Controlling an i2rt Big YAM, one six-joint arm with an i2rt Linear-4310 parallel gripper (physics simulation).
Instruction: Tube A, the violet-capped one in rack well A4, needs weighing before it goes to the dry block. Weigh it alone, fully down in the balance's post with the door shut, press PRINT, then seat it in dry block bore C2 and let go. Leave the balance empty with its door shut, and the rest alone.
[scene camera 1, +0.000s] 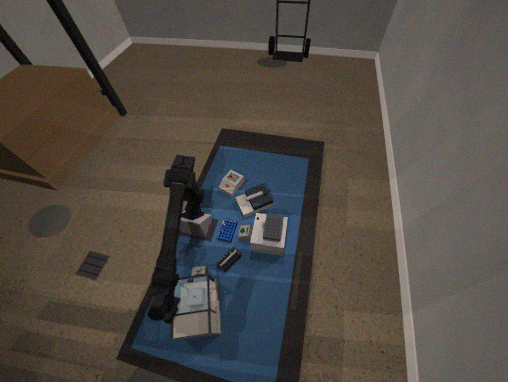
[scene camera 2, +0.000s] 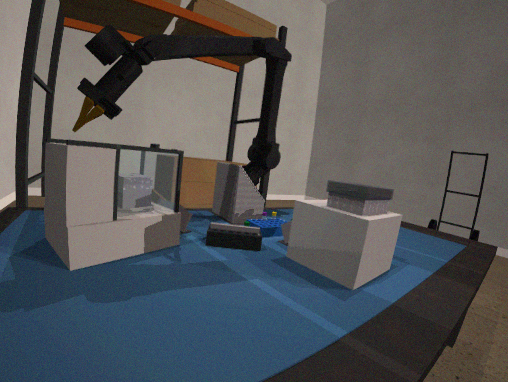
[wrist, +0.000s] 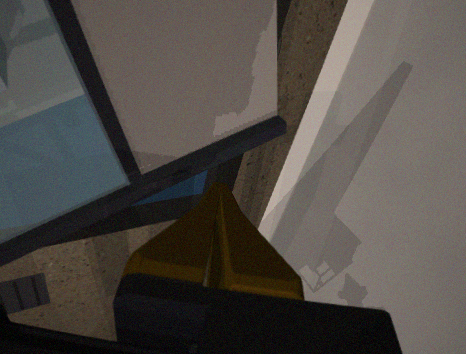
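Where they show: gripper, between the fingertips: (scene camera 1: 169, 323) (scene camera 2: 73, 131) (wrist: 218, 192); arm's base, origin of its link: (scene camera 1: 192, 215) (scene camera 2: 242, 182).
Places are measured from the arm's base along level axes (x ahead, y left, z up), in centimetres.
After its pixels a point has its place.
Note:
My gripper (scene camera 2: 75, 131) @[x 20.4, y -51.5, z 10.8 cm] (wrist: 218, 192) @[x 20.4, y -51.5, z 10.8 cm] is shut and empty, tilted down above the back of the balance (scene camera 1: 196, 325) @[x 30.4, y -48.4, z 8.0 cm] (scene camera 2: 100, 245) @[x 35.3, y -43.4, z -8.9 cm] (wrist: 190, 75) @[x 24.9, y -50.0, z 8.0 cm], beside a dark top rail. A pale block (scene camera 1: 195, 297) (scene camera 2: 136, 191) stands inside the glass chamber; no capped tube shows standing on it. Whether the balance door is open or shut I cannot tell. The blue rack (scene camera 1: 227, 230) @[x 19.9, y 1.6, z -9.5 cm] (scene camera 2: 267, 226) @[x 23.6, y -1.9, z -9.3 cm] stands near the arm's base. A violet cap (scene camera 2: 264, 214) @[x 17.2, y 0.6, z -7.5 cm] and a yellow cap (scene camera 2: 274, 214) @[x 16.9, y 4.4, z -7.6 cm] show at it; their wells are too small to read. I cannot tell surely which device is the dry block.
A white box (scene camera 1: 269, 247) @[x 47.6, y -2.9, z -1.7 cm] (scene camera 2: 330, 245) @[x 48.3, y -2.7, z -5.8 cm] carries a grey block with a dark top. A black strip holder (scene camera 1: 229, 259) @[x 28.2, y -14.2, z -8.9 cm] (scene camera 2: 233, 238) @[x 30.4, y -15.2, z -9.9 cm] lies between balance and rack. A small green-marked box (scene camera 1: 244, 231) @[x 30.1, y 3.0, z -5.0 cm], a white-and-dark device (scene camera 1: 246, 205) @[x 24.9, y 20.6, z -7.9 cm] and a keypad device (scene camera 1: 231, 182) @[x 9.5, y 33.0, z -6.2 cm] stand farther off.

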